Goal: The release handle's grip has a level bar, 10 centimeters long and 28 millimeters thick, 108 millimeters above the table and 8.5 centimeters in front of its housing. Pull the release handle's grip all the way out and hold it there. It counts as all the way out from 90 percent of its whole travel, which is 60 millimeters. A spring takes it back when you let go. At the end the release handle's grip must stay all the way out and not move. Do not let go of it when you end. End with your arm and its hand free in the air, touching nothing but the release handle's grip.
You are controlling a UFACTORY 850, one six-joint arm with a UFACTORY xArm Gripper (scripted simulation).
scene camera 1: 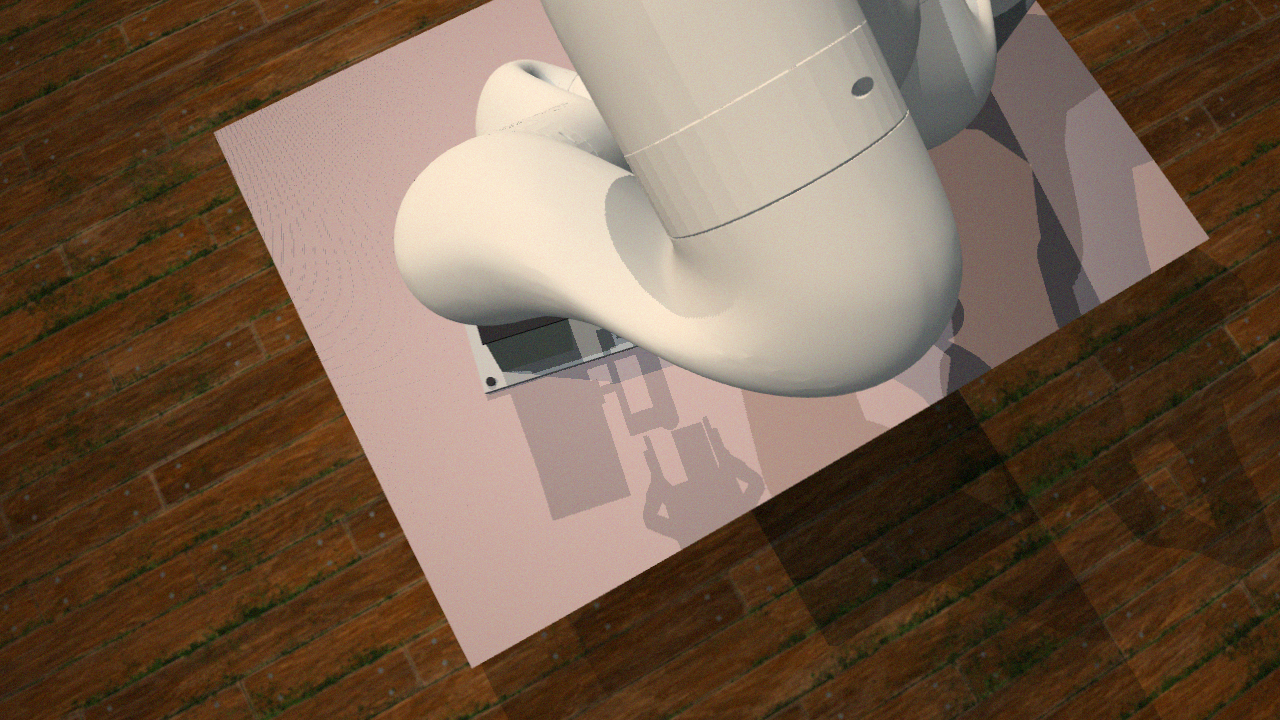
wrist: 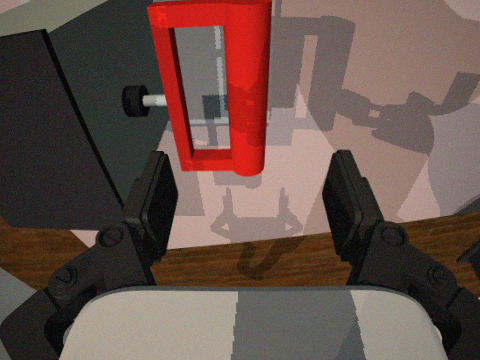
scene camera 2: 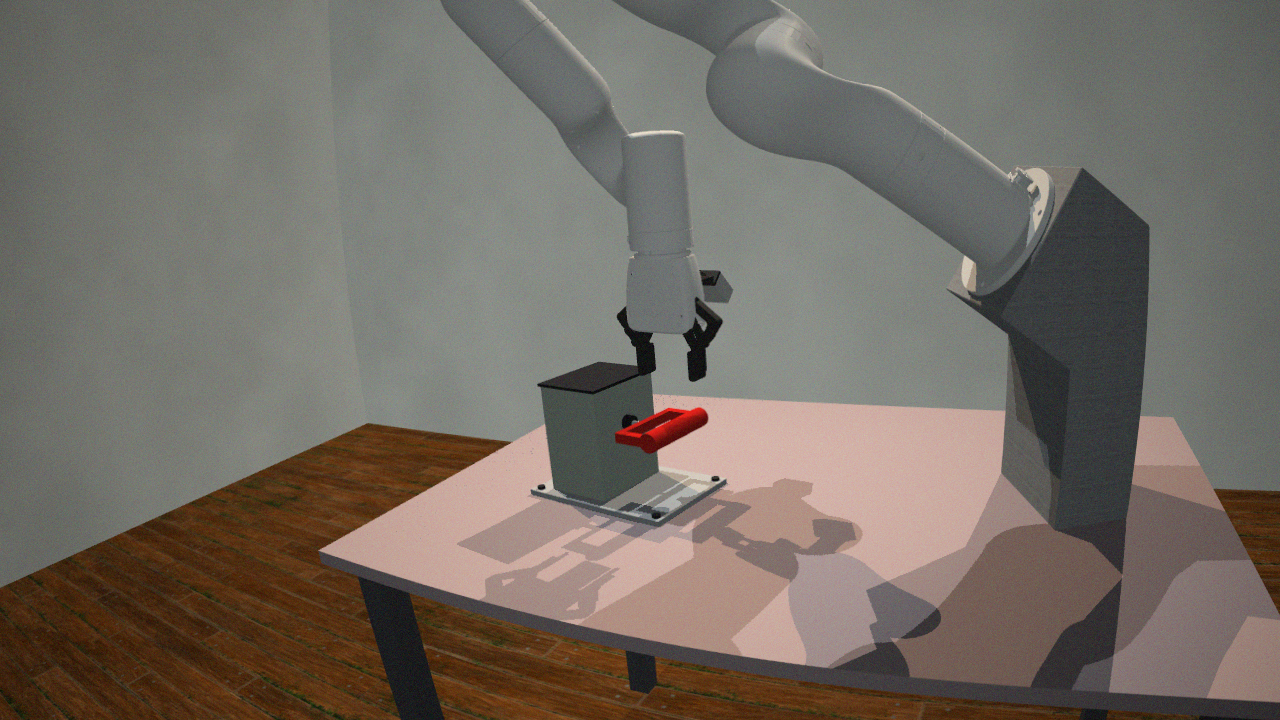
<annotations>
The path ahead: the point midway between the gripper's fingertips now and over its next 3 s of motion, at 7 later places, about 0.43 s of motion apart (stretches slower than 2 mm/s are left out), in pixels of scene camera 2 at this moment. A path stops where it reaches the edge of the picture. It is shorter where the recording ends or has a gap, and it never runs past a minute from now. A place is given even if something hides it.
My gripper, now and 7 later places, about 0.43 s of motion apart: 672, 376; 671, 382; 671, 381; 671, 381; 671, 385; 672, 394; 673, 405; 673, 411
</annotations>
